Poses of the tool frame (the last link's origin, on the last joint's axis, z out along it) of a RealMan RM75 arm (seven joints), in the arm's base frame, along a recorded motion.
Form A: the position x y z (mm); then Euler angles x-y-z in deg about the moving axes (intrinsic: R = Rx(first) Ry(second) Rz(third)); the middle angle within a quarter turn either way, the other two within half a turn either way.
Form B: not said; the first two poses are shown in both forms.
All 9 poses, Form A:
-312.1 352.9 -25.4 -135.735 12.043 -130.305
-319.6 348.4 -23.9 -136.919 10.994 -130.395
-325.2 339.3 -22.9 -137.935 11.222 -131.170
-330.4 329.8 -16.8 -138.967 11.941 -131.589
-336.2 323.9 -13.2 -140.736 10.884 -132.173
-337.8 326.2 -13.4 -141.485 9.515 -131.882
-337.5 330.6 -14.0 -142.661 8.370 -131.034
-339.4 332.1 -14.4 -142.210 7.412 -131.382
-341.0 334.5 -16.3 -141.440 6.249 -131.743
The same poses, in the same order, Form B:
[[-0.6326 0.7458 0.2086 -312.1], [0.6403 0.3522 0.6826 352.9], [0.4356 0.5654 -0.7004 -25.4], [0 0 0 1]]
[[-0.6362 0.7476 0.1907 -319.6], [0.6407 0.3741 0.6705 348.4], [0.4299 0.5487 -0.7170 -23.9], [0 0 0 1]]
[[-0.6457 0.7384 0.1946 -325.2], [0.6447 0.3906 0.6572 339.3], [0.4092 0.5498 -0.7282 -22.9], [0 0 0 1]]
[[-0.6494 0.7317 0.2069 -330.4], [0.6543 0.3991 0.6423 329.8], [0.3874 0.5525 -0.7380 -16.8], [0 0 0 1]]
[[-0.6593 0.7278 0.1888 -336.2], [0.6540 0.4312 0.6215 323.9], [0.3709 0.5333 -0.7603 -13.2], [0 0 0 1]]
[[-0.6584 0.7343 0.1653 -337.8], [0.6513 0.4457 0.6142 326.2], [0.3773 0.5120 -0.7717 -13.4], [0 0 0 1]]
[[-0.6495 0.7463 0.1456 -337.5], [0.6577 0.4554 0.6001 330.6], [0.3815 0.4855 -0.7866 -14.0], [0 0 0 1]]
[[-0.6556 0.7440 0.1290 -339.4], [0.6452 0.4631 0.6076 332.1], [0.3924 0.4816 -0.7837 -14.4], [0 0 0 1]]
[[-0.6618 0.7417 0.1088 -341.0], [0.6286 0.4700 0.6196 334.5], [0.4084 0.4785 -0.7773 -16.3], [0 0 0 1]]

